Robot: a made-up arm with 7 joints. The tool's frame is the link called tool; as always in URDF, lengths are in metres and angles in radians. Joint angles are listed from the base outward. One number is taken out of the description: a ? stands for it. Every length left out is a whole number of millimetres.
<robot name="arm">
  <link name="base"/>
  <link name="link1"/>
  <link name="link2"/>
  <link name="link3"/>
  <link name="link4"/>
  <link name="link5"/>
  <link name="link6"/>
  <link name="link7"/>
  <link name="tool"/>
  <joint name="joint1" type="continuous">
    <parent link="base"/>
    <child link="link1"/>
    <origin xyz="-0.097 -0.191 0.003" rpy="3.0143 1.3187 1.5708"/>
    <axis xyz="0 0 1"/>
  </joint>
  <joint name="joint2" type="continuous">
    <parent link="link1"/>
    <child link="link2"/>
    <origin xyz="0.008 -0.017 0" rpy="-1.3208 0.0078 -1.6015"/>
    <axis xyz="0 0 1"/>
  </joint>
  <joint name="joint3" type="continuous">
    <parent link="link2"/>
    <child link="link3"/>
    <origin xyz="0.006 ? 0" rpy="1.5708 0 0.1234"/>
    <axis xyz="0 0 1"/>
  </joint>
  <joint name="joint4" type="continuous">
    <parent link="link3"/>
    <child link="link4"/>
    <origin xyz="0.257 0.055 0" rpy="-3.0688 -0.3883 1.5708"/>
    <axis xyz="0 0 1"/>
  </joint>
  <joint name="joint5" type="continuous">
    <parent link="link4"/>
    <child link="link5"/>
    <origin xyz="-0.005 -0.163 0" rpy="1.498 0 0"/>
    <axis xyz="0 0 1"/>
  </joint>
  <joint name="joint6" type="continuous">
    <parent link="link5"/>
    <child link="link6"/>
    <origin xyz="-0.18 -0.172 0" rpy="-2.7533 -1.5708 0"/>
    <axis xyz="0 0 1"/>
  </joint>
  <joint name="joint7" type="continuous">
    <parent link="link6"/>
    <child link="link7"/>
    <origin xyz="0.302 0.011 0" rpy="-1.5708 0 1.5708"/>
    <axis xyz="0 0 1"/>
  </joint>
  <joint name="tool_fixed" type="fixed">
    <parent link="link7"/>
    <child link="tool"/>
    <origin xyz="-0.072 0.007 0" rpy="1.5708 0 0"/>
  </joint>
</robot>
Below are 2 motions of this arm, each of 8 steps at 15 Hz.
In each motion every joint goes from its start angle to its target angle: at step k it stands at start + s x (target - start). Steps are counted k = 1, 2, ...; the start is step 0. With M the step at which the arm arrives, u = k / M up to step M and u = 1 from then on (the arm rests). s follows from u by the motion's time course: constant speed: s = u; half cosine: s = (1 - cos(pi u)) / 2; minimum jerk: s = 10 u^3 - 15 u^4 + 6 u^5.
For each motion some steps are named. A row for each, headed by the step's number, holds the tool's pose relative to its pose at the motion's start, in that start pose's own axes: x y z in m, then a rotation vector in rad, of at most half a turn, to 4 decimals.
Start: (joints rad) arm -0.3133 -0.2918 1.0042 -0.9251 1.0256 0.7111 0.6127
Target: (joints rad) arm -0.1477 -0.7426 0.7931 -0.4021 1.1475 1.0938 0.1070
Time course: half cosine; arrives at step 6
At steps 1, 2, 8:
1: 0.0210 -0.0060 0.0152 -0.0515 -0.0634 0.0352
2: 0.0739 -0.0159 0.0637 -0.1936 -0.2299 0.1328
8: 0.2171 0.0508 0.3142 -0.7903 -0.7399 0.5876

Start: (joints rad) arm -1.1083 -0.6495 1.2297 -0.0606 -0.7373 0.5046 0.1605
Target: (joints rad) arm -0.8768 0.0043 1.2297 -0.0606 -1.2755 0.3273 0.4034
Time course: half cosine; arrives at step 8
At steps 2, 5, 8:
2: -0.0477 0.0298 -0.0201 0.0921 0.1933 0.0204
5: -0.2418 0.1112 0.0021 0.3540 0.9368 0.1473
8: -0.3363 0.1192 0.0733 0.4346 1.3706 0.2521

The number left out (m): 0.193
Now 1 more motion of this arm.
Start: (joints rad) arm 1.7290 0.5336 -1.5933 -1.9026 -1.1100 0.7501 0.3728
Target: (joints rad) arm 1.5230 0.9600 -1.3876 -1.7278 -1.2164 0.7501 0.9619
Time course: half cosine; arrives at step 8
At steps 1, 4, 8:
1: -0.0062 -0.0014 0.0025 -0.0029 0.0414 0.0026
4: -0.0783 -0.0133 0.0346 -0.0332 0.5496 0.0258
8: -0.1498 -0.0163 0.0685 -0.0540 1.1105 0.0398

